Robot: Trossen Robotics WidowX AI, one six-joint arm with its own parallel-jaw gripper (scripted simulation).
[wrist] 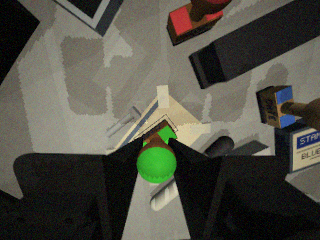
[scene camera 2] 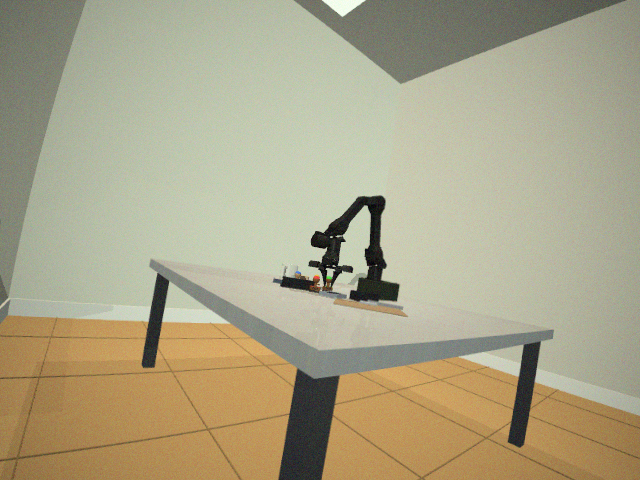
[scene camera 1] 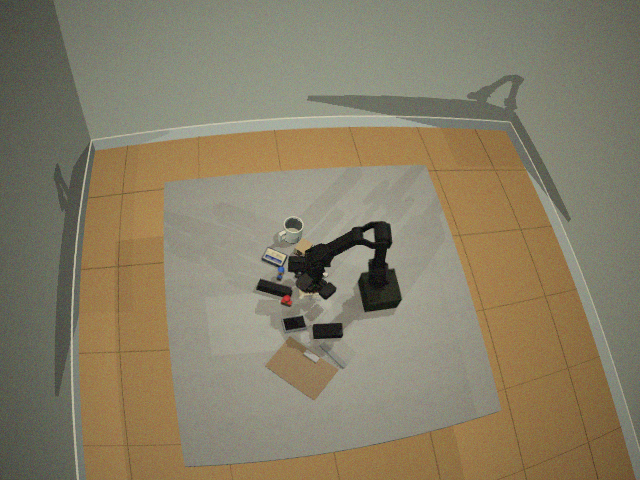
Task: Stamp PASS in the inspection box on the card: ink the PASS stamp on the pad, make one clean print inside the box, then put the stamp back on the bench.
Note:
The pictures show: the gripper, a green-knobbed stamp, a brown clipboard and a cream card.

